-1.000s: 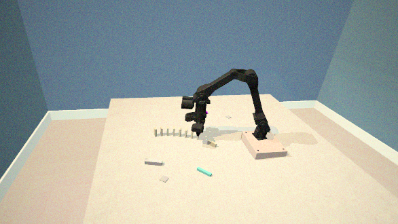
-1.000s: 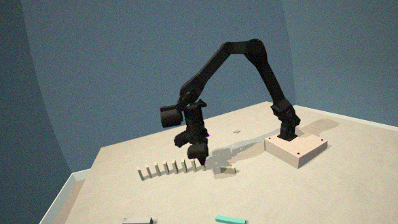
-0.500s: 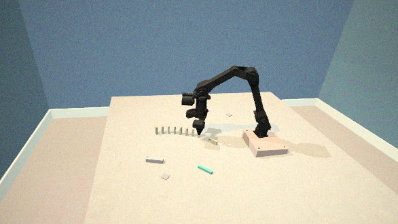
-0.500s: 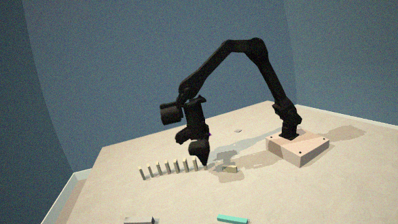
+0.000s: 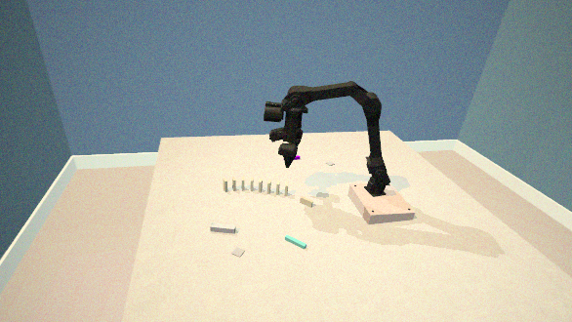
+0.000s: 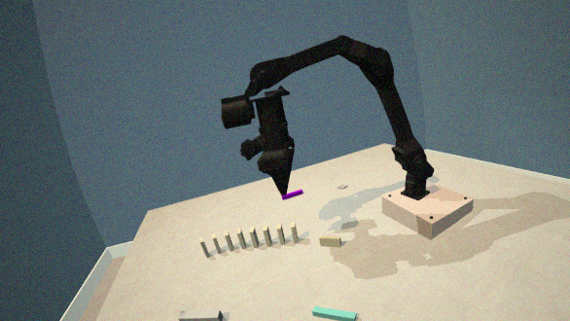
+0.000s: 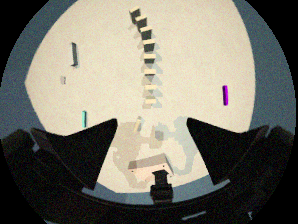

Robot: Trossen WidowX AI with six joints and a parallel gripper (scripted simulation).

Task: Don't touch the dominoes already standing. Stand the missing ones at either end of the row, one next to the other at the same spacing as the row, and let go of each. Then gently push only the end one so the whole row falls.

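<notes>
The grey block lies 28 cm ahead of my gripper tip, 14 cm below it and 13 cm to the left of it. The rest, counted from my gripper tip: purple bar (26 cm to the right, 14 cm below, 14 cm behind); teal bar (26 cm to the left, 15 cm below, 7 cm ahead).
</notes>
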